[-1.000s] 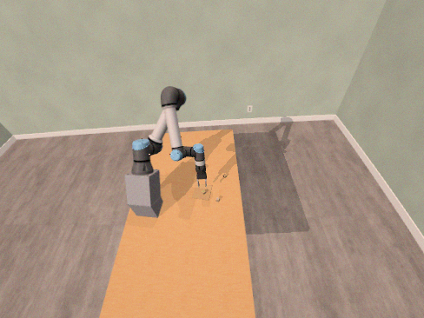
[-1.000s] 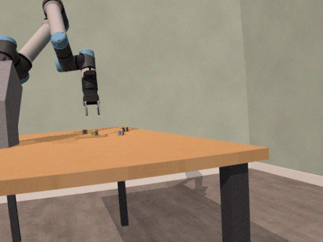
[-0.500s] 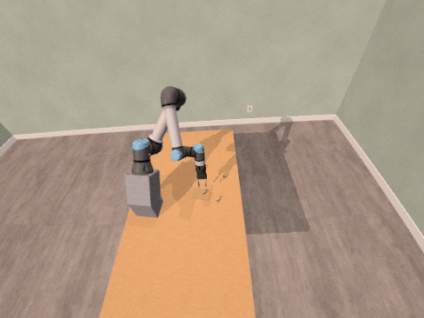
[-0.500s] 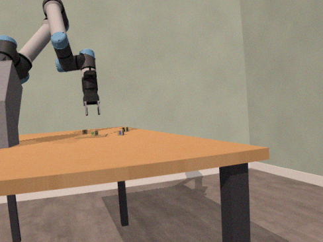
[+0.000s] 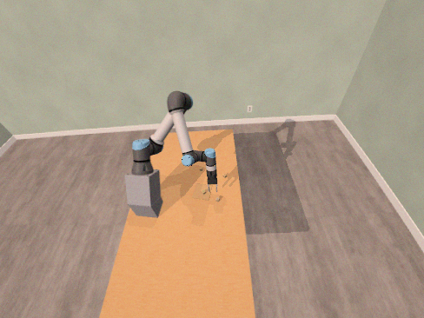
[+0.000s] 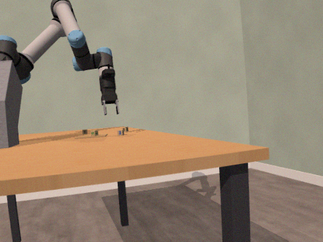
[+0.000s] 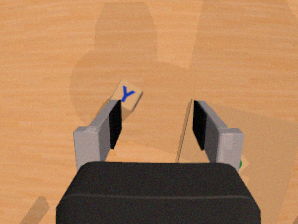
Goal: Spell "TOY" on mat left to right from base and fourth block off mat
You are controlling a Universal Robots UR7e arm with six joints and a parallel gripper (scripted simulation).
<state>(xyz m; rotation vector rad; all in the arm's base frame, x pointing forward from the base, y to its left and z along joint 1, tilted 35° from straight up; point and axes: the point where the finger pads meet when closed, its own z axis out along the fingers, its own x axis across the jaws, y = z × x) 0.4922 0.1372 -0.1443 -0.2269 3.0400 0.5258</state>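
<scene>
The T block lies 28 cm to the left of my hand, 15 cm behind it and 10 cm below it. Also, from my hand: O block: 10 cm below, 9 cm behind, 3 cm to the left; then Y block: 10 cm below, 3 cm ahead, 2 cm to the right; then tan mat: 12 cm below, 10 cm behind, 4 cm to the left.
</scene>
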